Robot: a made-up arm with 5 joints. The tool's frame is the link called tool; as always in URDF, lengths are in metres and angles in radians. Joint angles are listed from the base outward.
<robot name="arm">
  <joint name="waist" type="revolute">
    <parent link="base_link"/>
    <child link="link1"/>
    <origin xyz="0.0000 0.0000 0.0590" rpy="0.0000 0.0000 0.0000"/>
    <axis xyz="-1 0 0"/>
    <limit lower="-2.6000" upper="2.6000"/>
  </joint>
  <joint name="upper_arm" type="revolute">
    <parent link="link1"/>
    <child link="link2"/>
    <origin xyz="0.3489 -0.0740 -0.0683" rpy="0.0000 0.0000 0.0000"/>
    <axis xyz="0 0 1"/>
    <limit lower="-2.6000" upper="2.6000"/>
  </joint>
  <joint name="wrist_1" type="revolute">
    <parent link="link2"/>
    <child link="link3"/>
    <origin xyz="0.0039 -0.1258 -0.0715" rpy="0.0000 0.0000 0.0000"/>
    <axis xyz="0 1 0"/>
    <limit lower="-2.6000" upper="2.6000"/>
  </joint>
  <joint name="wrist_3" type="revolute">
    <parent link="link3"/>
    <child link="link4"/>
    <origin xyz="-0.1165 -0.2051 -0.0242" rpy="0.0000 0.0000 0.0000"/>
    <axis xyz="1 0 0"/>
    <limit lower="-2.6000" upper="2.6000"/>
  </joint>
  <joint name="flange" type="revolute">
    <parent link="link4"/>
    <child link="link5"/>
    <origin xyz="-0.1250 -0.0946 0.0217" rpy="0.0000 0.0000 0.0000"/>
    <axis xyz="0 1 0"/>
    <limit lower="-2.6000" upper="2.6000"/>
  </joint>
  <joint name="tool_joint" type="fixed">
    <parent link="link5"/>
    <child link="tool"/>
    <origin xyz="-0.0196 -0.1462 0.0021" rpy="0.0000 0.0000 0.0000"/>
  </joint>
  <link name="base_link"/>
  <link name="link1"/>
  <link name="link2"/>
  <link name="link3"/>
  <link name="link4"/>
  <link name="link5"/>
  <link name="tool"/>
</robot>
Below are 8 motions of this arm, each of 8 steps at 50 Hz.
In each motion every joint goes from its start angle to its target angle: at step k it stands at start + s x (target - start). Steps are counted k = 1, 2, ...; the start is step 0. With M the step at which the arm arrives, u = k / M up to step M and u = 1 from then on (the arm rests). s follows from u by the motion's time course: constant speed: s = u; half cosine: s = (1 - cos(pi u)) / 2; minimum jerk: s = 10 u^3 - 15 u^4 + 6 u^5.
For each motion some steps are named. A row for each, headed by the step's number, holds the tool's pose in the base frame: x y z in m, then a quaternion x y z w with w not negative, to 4 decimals.
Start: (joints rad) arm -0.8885 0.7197 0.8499 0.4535 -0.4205
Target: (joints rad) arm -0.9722 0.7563 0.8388 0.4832 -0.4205
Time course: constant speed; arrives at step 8
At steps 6, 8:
6: 0.5338 -0.3593 -0.4897 0.5200 0.1303 0.3116 0.7845
8: 0.5375 -0.3455 -0.4972 0.5298 0.1261 0.3152 0.7772

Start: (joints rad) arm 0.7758 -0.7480 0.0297 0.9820 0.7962
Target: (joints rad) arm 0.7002 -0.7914 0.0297 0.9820 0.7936
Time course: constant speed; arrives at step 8
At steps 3, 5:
3: -0.1787 -0.4152 -0.0143 0.2029 0.1032 -0.1886 0.9553
5: -0.1806 -0.4095 -0.0259 0.2130 0.1004 -0.1907 0.9530

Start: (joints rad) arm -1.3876 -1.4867 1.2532 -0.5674 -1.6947
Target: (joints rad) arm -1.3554 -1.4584 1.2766 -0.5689 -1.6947
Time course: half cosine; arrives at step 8
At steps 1, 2, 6, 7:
1: -0.1795 -0.1480 -0.0656 0.4369 0.1689 -0.4166 0.7791
2: -0.1792 -0.1488 -0.0673 0.4371 0.1677 -0.4157 0.7797
6: -0.1769 -0.1544 -0.0787 0.4383 0.1598 -0.4094 0.7840
7: -0.1765 -0.1553 -0.0805 0.4385 0.1586 -0.4084 0.7847

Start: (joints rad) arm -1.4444 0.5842 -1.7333 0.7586 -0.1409
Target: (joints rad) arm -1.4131 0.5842 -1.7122 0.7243 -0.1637
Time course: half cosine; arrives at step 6
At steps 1, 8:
1: 0.8176 0.3169 -0.3732 0.6458 -0.7539 -0.1159 0.0329
8: 0.8114 0.3076 -0.3924 0.6472 -0.7512 -0.1199 0.0502

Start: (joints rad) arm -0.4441 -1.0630 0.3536 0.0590 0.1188
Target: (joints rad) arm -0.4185 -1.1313 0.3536 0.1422 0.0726
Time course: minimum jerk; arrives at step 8
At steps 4, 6, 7, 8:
4: -0.2745 -0.0740 -0.0531 0.3319 0.2699 -0.4663 0.7743
6: -0.2765 -0.0540 -0.0515 0.3373 0.2523 -0.4852 0.7663
7: -0.2768 -0.0496 -0.0511 0.3384 0.2483 -0.4894 0.7644
8: -0.2769 -0.0488 -0.0511 0.3386 0.2476 -0.4902 0.7641

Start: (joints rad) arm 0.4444 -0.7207 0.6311 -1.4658 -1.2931
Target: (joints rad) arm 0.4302 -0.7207 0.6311 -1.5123 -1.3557
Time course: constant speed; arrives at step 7
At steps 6, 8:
6: 0.0706 -0.1846 0.3436 -0.6118 -0.0413 0.3095 0.7267
8: 0.0718 -0.1842 0.3427 -0.6103 -0.0431 0.3146 0.7257

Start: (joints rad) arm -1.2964 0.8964 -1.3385 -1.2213 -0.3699
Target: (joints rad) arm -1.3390 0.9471 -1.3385 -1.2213 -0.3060
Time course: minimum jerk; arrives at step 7
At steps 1, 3, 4, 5, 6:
1: 0.4989 0.1912 -0.5387 0.2125 -0.6143 -0.4747 0.5934
3: 0.5063 0.2008 -0.5332 0.2275 -0.6088 -0.4736 0.5944
4: 0.5120 0.2080 -0.5287 0.2389 -0.6045 -0.4725 0.5951
5: 0.5167 0.2141 -0.5248 0.2485 -0.6010 -0.4715 0.5956
6: 0.5193 0.2174 -0.5227 0.2537 -0.5991 -0.4709 0.5958

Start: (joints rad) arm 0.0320 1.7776 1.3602 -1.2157 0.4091
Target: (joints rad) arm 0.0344 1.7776 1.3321 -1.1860 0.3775
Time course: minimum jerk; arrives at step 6
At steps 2, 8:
2: 0.6955 0.1627 0.2122 -0.8121 0.0161 0.5717 0.1156
8: 0.7030 0.1562 0.2153 -0.8009 0.0191 0.5841 0.1300

